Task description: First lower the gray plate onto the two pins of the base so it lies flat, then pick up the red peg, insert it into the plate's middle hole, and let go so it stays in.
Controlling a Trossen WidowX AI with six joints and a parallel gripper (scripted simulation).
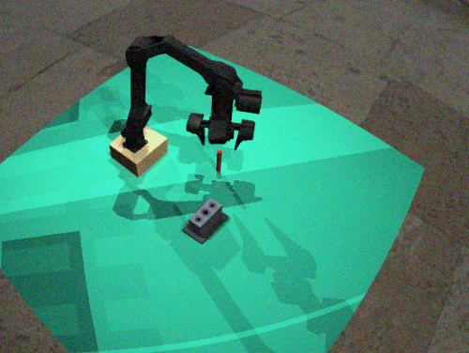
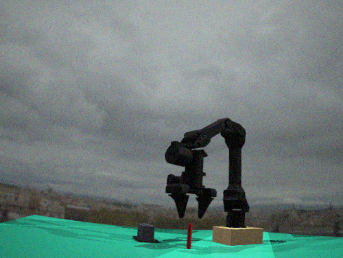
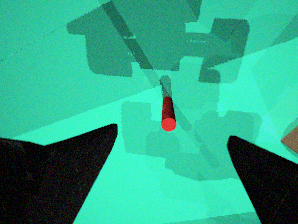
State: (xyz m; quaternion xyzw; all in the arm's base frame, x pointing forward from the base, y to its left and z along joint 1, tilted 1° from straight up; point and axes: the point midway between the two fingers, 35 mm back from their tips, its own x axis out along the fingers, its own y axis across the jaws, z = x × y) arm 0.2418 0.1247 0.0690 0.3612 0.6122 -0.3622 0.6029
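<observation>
My gripper tip is 60 mm above the red peg. Round my gripper tip: gray plate: 100 mm ahead, 180 mm to the right, 50 mm below; then base: 100 mm ahead, 180 mm to the right, 90 mm below.
</observation>
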